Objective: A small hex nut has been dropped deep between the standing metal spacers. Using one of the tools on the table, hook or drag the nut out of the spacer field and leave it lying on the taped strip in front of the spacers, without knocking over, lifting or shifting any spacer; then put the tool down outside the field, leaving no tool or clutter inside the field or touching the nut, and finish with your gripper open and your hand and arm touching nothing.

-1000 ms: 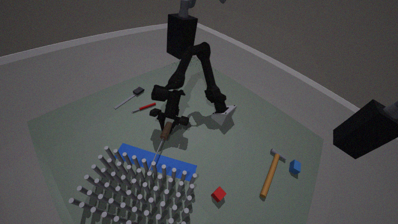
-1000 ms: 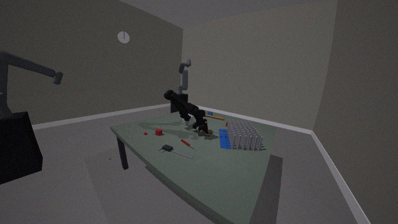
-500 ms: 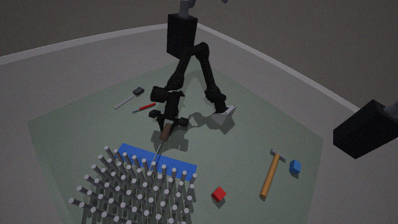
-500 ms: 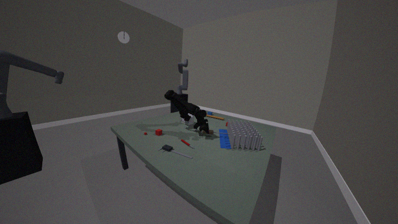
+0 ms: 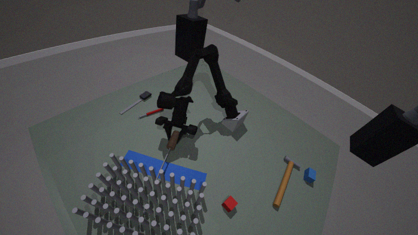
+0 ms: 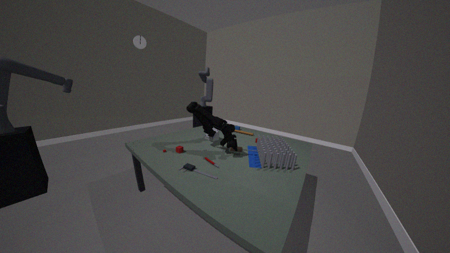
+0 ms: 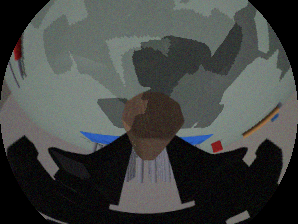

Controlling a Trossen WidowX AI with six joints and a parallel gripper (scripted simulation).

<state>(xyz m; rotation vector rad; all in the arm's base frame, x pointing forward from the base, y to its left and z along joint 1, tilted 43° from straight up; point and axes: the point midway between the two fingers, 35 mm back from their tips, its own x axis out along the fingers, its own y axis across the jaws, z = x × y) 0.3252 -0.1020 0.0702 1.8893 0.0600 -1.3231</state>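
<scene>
The blue taped strip is 110 mm ahead of my gripper tip, 60 mm to the left of it and 30 mm below it. From my gripper tip the other things lie so: blue cube: 350 mm behind, 620 mm to the left, 10 mm below; red-handled screwdriver: 30 mm behind, 240 mm to the right, 20 mm below; hook tool: 90 mm ahead, 50 mm to the left.
</scene>
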